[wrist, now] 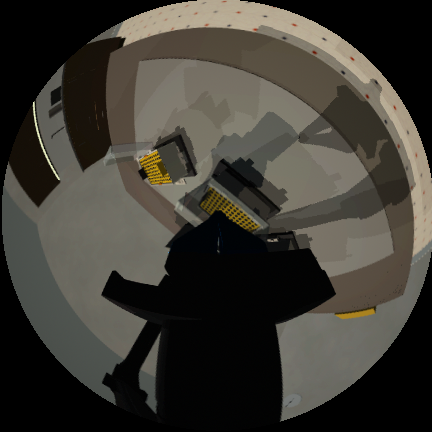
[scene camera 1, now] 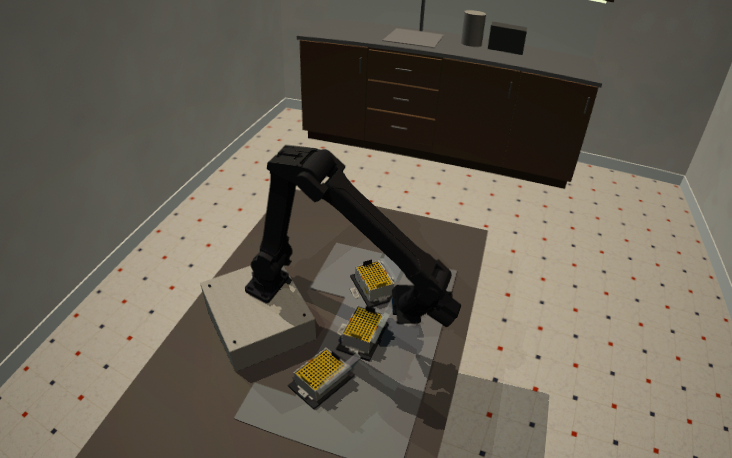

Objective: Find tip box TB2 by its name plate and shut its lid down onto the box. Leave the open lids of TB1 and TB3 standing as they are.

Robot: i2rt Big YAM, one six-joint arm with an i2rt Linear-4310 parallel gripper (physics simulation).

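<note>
Three tip boxes with yellow racks stand in a row: a far box, a middle box and a near box. Their name plates are too small to read, so I cannot tell which is TB2. The far box's clear lid stands open. A clear lid also shows beside the middle box; its exact tilt is unclear. My gripper is shut and empty. In the wrist view its tips overlap the middle box's rack; contact cannot be told. In the scene view the fingertips are hidden.
The boxes stand on a grey sheet over a brown mat. The arm's base stands on a pale block left of the boxes. A dark cabinet stands against the back wall.
</note>
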